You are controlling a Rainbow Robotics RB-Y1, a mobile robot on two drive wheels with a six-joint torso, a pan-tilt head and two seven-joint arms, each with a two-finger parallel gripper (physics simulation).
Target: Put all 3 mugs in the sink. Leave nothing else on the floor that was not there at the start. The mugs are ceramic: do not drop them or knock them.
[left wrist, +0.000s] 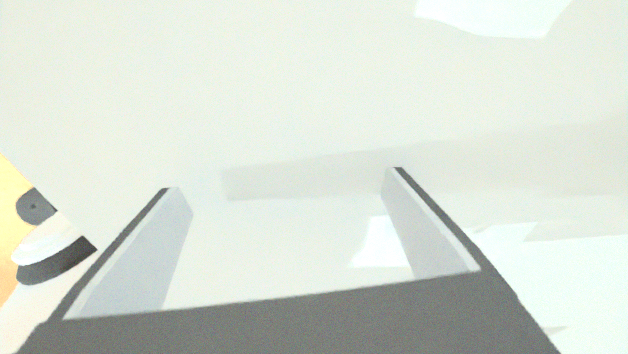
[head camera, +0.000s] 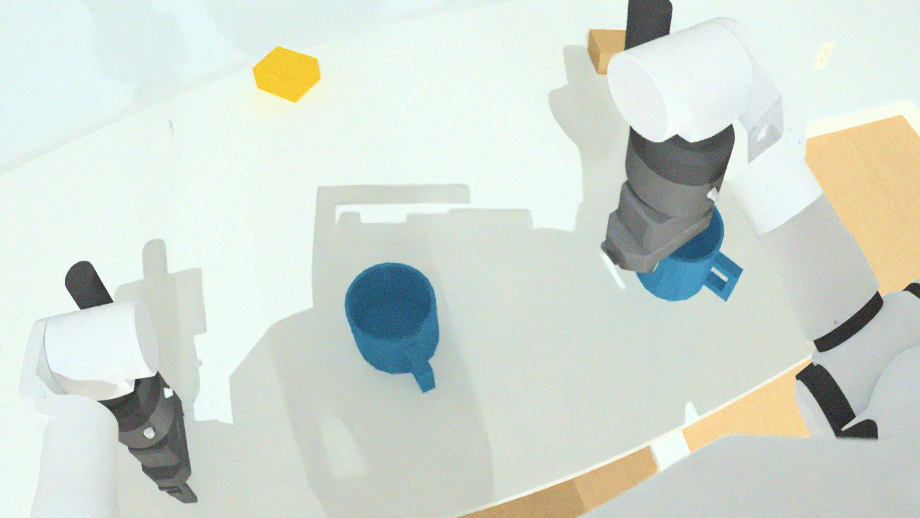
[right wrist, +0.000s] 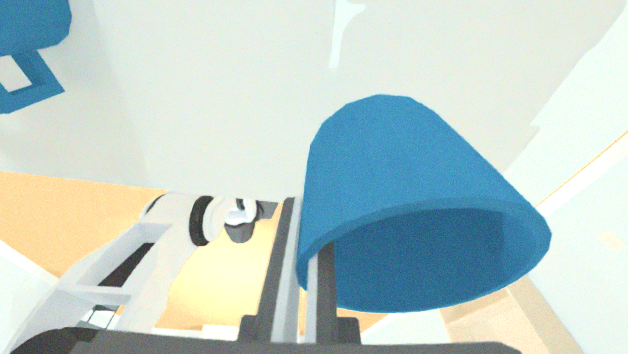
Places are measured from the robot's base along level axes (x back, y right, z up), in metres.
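Where they show: left gripper, between the fingertips: (left wrist: 287, 191) (head camera: 183, 458); right gripper, between the fingertips: (head camera: 650, 262) (right wrist: 308, 208).
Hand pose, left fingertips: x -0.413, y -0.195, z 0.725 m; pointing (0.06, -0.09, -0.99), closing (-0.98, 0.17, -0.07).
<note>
After its pixels a point has its place.
My right gripper (head camera: 647, 263) {x -0.361, y 0.343, z 0.851 m} (right wrist: 308, 208) {x -0.361, y 0.343, z 0.851 m} is shut on the wall of a blue mug (head camera: 672, 279) {x -0.333, y 0.353, z 0.854 m} (right wrist: 390, 160) {x -0.407, y 0.367, z 0.870 m}, one finger inside the rim and one outside. The mug appears to hang over the white table top (head camera: 553, 366) {x -0.356, y 0.243, z 0.721 m} (right wrist: 200, 100) {x -0.368, y 0.234, z 0.721 m}, its handle toward the lower right in the head view. Its height is hard to tell. A second blue mug (head camera: 392, 350) {x -0.419, y 0.092, z 0.785 m} (right wrist: 30, 25) {x -0.434, y 0.145, z 0.756 m} stands upright on the table, left of the held one in the head view. My left gripper (head camera: 186, 494) (left wrist: 287, 191) {x -0.413, y -0.195, z 0.725 m} is open and empty over the table, at the lower left. The third mug and the sink do not show.
A yellow block (head camera: 286, 74) {x -0.896, y 0.109, z 0.766 m} lies near the table's far edge. A light brown block (head camera: 603, 51) {x -0.726, y 0.546, z 0.771 m} lies at the top, partly hidden behind my right arm. Wood-coloured floor (head camera: 856, 193) {x -0.584, y 1.690, z 0.001 m} (right wrist: 75, 220) {x 0.882, y -1.490, z 0.001 m} shows beyond the table edge.
</note>
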